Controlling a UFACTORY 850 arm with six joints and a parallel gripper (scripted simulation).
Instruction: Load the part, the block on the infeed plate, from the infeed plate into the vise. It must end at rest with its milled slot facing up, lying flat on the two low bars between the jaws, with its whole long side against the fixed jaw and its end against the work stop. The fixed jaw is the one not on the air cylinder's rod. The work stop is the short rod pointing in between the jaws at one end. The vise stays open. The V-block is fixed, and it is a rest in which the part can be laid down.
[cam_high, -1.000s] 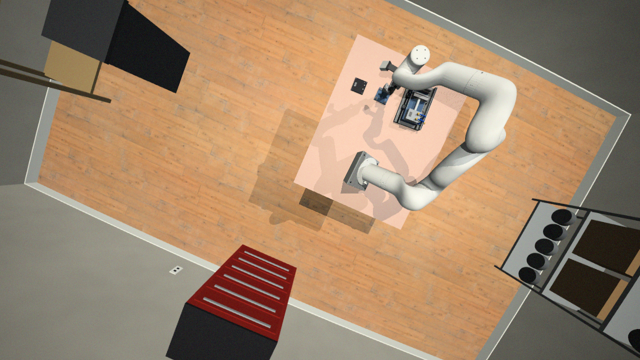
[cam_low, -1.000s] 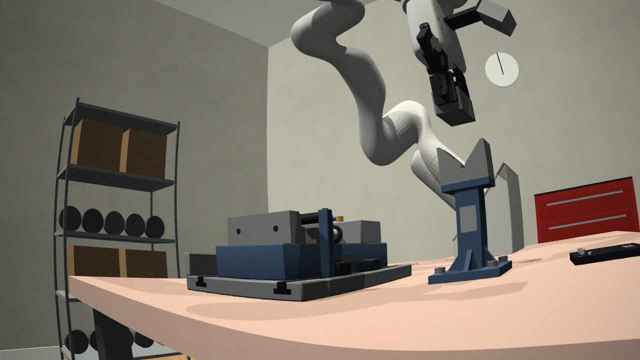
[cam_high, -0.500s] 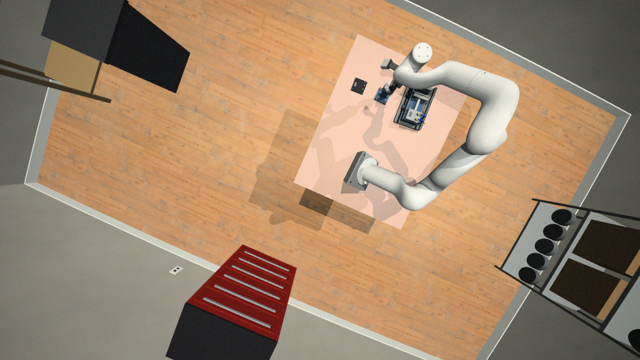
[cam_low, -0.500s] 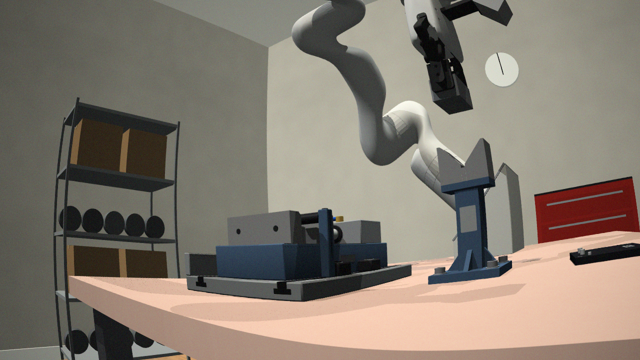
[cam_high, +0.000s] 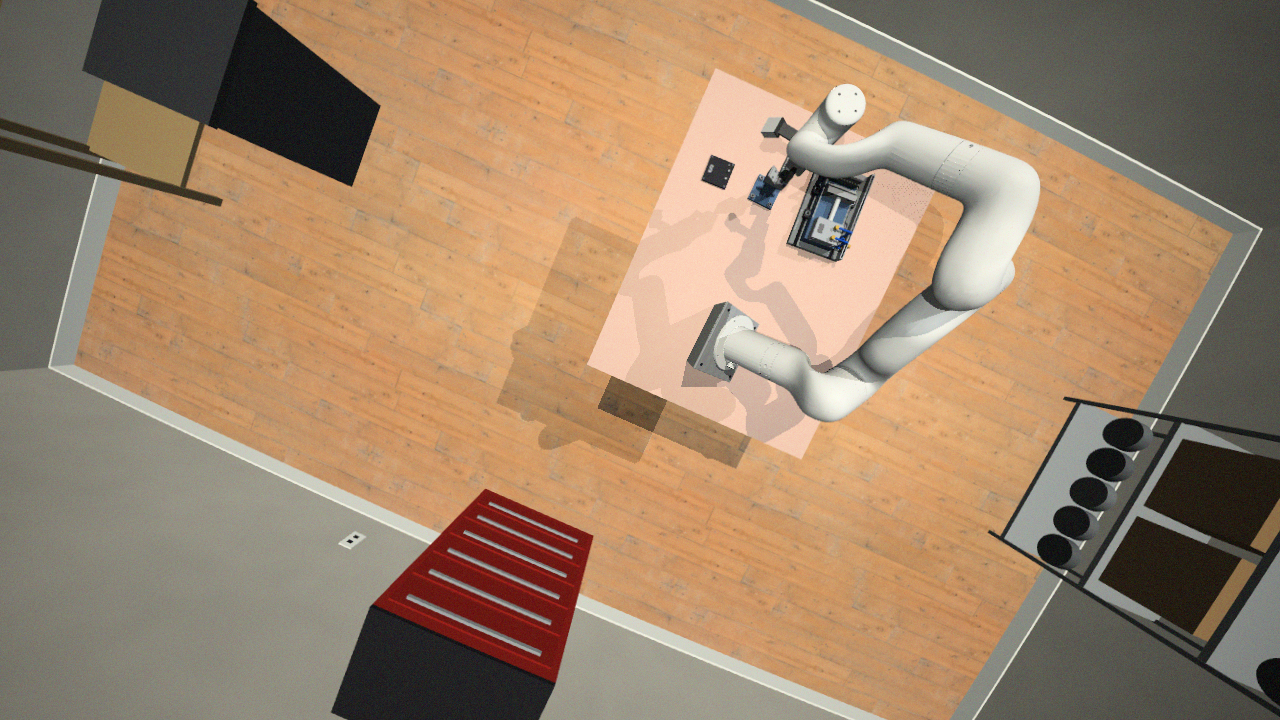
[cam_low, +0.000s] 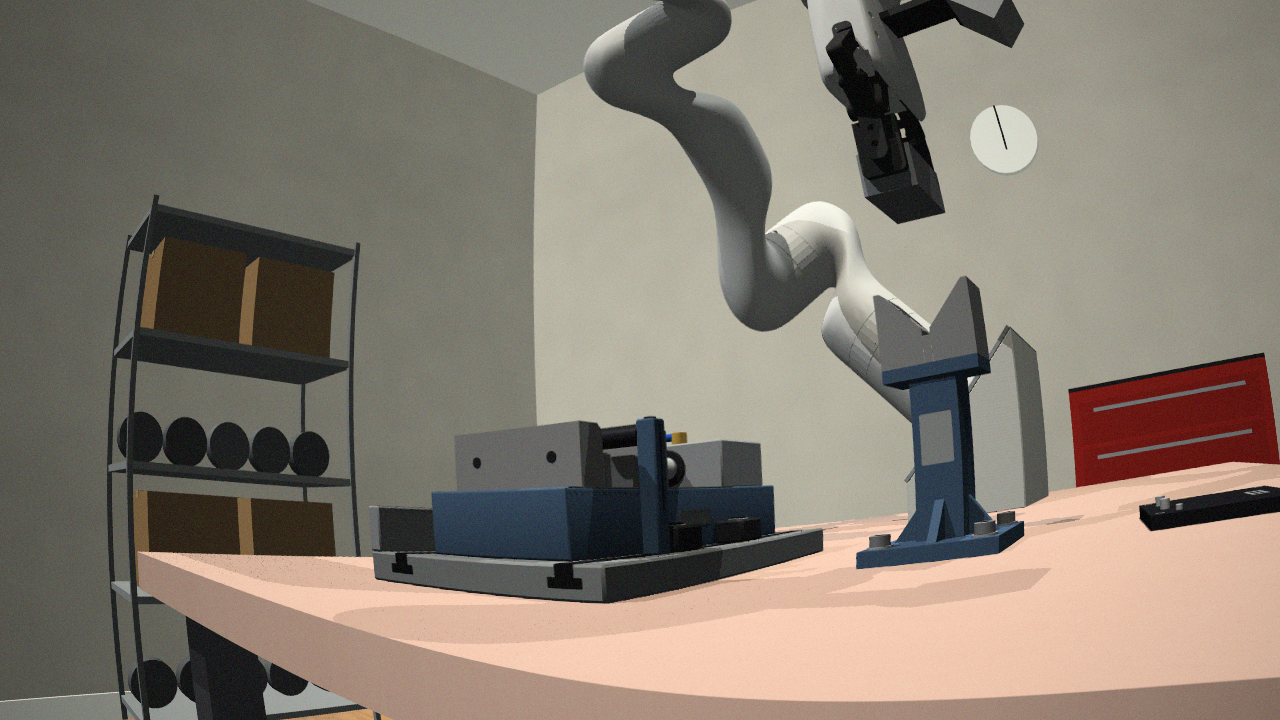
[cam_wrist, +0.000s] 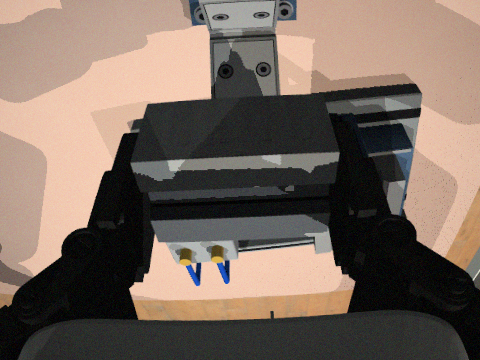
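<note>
The moving jaw lies 7 cm ahead of my hand, 22 cm to the right of it and 17 cm below it. The rest, counted from my hand: cylinder rod: 1 cm ahead, 22 cm to the right, 17 cm below; work stop rod: 10 cm ahead, 17 cm to the right, 16 cm below; part: right at my hand.
</note>
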